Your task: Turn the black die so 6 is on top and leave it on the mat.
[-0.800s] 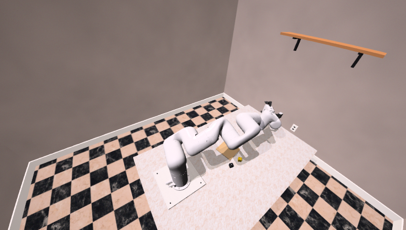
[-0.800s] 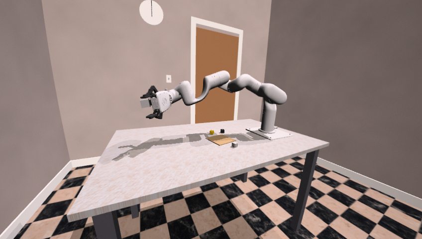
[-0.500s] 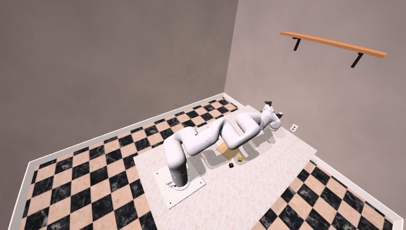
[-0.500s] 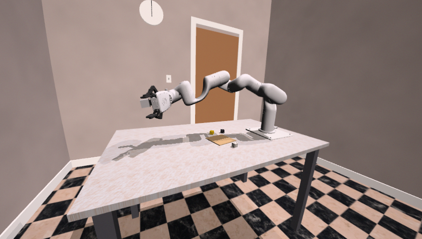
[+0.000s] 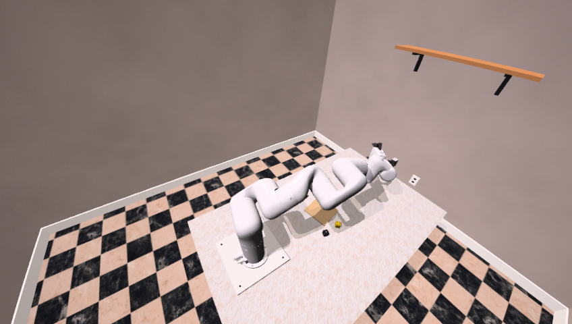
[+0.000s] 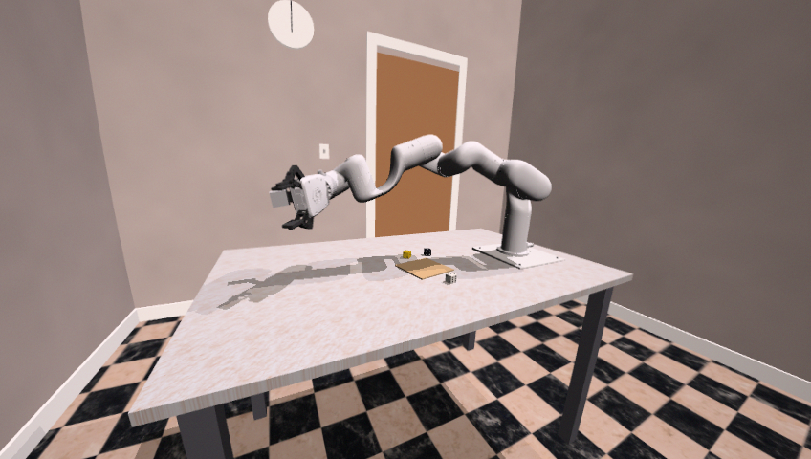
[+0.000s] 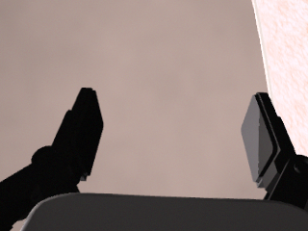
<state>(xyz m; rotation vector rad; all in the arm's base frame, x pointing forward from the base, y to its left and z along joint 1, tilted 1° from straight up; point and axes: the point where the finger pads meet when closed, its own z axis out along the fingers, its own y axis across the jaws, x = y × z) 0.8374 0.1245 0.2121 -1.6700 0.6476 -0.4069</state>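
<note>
Now: hand 40 cm past the yellow die, 20 cm to the left of it and 21 cm above it. The rest, counted from my hand: white die 44 cm behind, 4 cm to the left, 21 cm below; then black die 48 cm behind, 20 cm to the right, 21 cm below; then tan mat 41 cm behind, 8 cm to the right, 22 cm below.
</note>
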